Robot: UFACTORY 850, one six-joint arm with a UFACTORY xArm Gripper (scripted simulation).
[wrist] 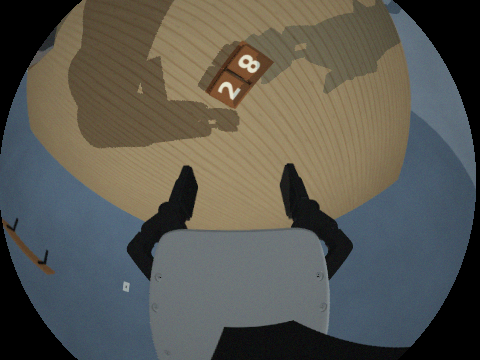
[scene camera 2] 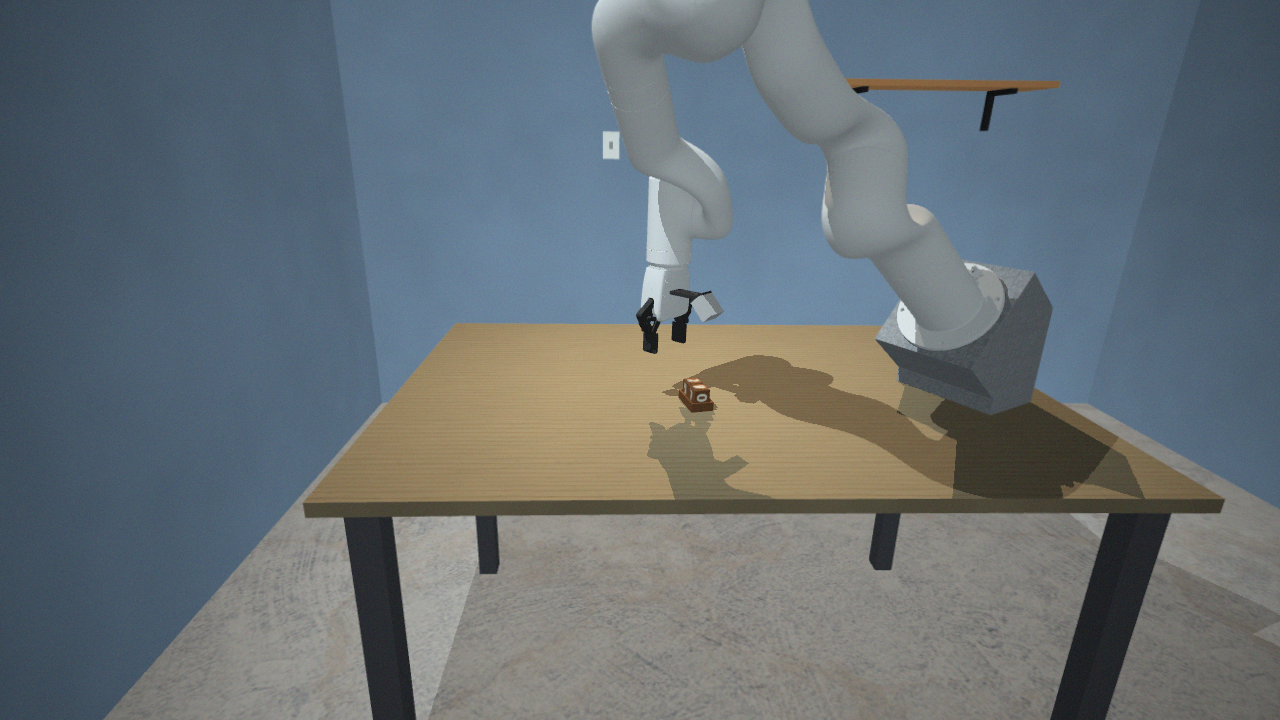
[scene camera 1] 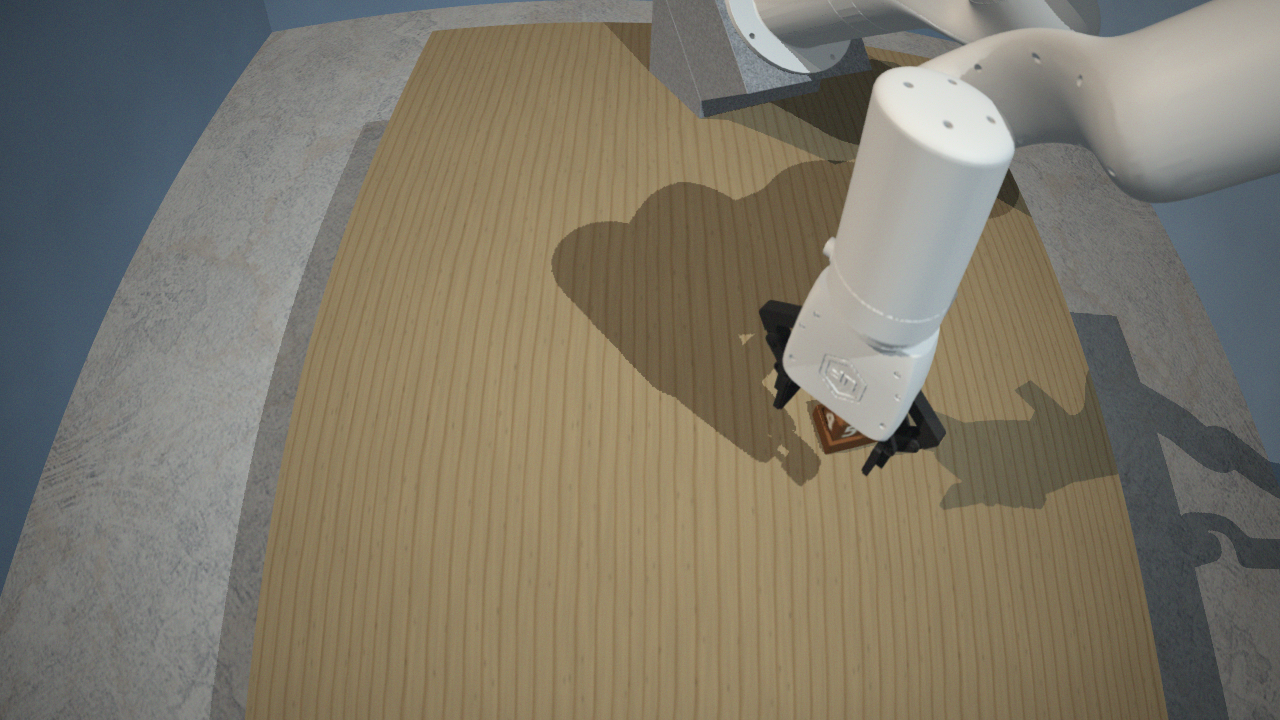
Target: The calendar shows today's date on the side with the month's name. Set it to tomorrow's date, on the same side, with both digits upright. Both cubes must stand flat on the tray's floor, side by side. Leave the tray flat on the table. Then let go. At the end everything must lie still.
Labels:
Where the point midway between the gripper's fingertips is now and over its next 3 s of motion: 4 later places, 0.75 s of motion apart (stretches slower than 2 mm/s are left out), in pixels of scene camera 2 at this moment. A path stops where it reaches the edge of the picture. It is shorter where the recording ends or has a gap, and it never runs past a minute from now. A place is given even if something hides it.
The gripper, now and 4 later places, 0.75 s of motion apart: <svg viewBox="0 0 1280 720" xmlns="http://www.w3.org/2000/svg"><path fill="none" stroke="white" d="M664 346L693 348L694 355L694 368L693 376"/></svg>

